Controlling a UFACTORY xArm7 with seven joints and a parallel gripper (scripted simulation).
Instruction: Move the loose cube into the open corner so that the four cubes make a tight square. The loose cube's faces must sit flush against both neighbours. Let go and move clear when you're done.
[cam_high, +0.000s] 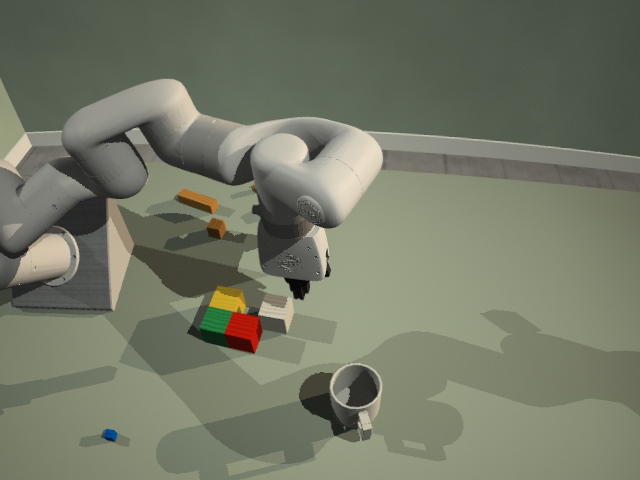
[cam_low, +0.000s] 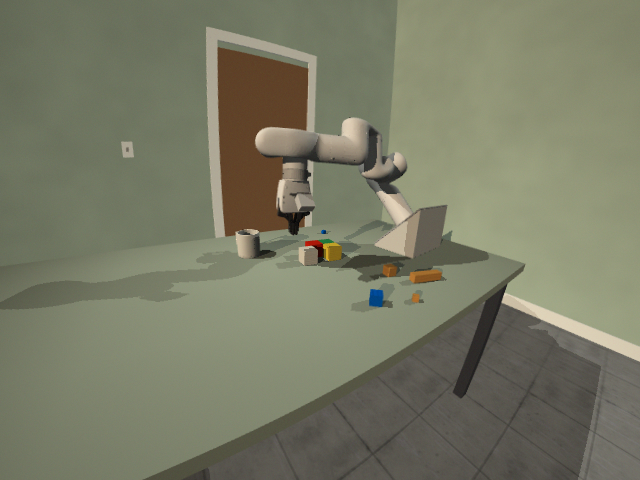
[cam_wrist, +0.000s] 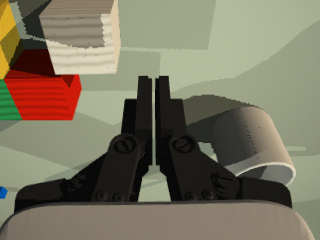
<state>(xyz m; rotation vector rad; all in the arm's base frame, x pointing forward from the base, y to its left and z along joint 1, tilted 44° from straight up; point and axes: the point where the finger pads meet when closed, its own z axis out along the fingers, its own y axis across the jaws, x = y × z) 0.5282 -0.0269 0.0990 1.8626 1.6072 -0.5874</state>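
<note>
My hand is 5 cm past the beige cube, 1 cm to the right of it and 10 cm above it. From my hand the other things lie so: long orange block: 27 cm behind, 33 cm to the left, 11 cm below; red cube: 11 cm behind, 3 cm to the right, 10 cm below; yellow cube: 15 cm behind, 3 cm to the left, 10 cm below.
</note>
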